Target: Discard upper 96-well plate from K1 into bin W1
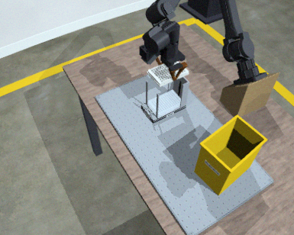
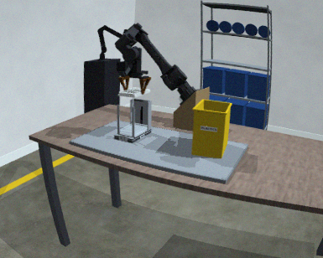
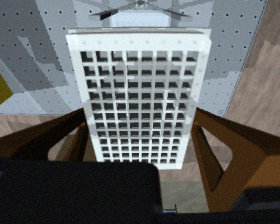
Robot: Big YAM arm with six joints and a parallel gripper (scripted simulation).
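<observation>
The yellow plastics bin W1 lies 350 mm to the left of my hand and 110 mm below it.
</observation>
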